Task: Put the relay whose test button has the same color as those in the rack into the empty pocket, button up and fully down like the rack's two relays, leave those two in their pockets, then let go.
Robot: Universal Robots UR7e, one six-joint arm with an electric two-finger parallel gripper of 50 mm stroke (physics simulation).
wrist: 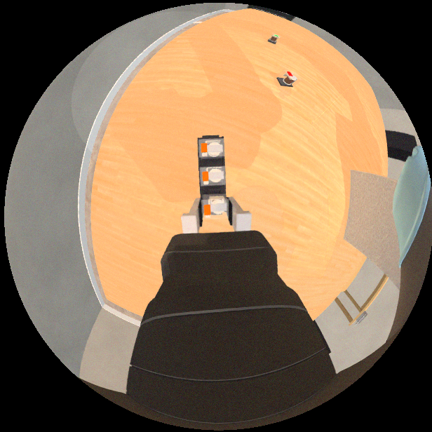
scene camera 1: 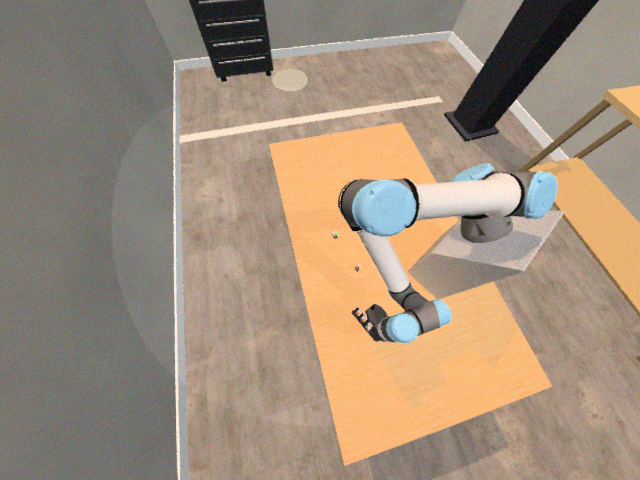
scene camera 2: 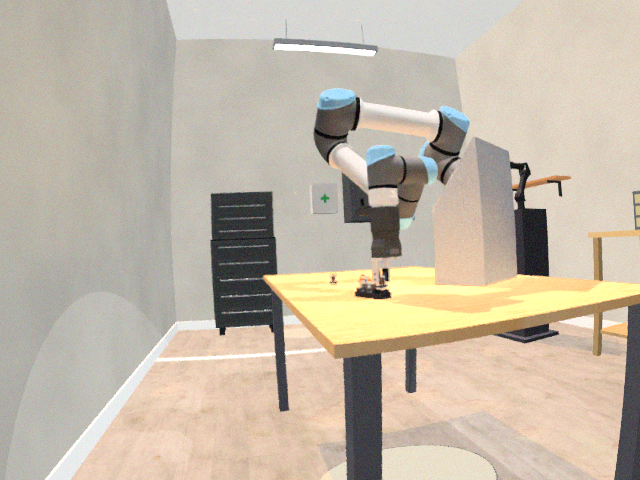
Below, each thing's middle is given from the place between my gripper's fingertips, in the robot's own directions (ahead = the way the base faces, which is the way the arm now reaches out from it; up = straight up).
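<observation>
Orange-button relay [wrist: 216,205]: my hand is right at it.
</observation>
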